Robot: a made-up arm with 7 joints. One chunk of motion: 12 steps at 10 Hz.
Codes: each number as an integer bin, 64 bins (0 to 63) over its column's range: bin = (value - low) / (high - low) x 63, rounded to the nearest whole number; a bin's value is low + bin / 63 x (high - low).
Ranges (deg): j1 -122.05..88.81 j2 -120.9..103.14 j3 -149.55..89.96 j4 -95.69..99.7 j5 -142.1..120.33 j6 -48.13..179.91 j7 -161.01..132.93
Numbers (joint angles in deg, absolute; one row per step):
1: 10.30 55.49 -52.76 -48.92 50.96 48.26 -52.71
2: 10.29 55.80 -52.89 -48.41 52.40 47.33 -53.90
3: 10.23 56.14 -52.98 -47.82 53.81 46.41 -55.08
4: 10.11 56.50 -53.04 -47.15 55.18 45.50 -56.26
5: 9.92 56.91 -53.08 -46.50 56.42 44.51 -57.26
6: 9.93 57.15 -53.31 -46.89 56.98 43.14 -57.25
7: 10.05 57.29 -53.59 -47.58 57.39 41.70 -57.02
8: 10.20 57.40 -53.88 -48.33 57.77 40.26 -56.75
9: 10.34 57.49 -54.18 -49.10 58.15 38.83 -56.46
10: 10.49 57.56 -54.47 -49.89 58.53 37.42 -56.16
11: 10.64 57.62 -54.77 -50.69 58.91 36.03 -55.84
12: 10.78 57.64 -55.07 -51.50 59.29 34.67 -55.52
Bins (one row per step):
1: 40 50 25 15 46 27 23
2: 40 50 25 15 47 26 23
3: 40 50 25 15 47 26 23
4: 39 50 25 16 47 26 22
5: 39 50 25 16 48 26 22
6: 39 50 25 16 48 25 22
7: 39 50 25 16 48 25 22
8: 40 50 25 15 48 24 22
9: 40 50 25 15 48 24 22
10: 40 50 25 15 48 24 22
11: 40 50 25 15 48 23 23
12: 40 50 25 14 48 23 23

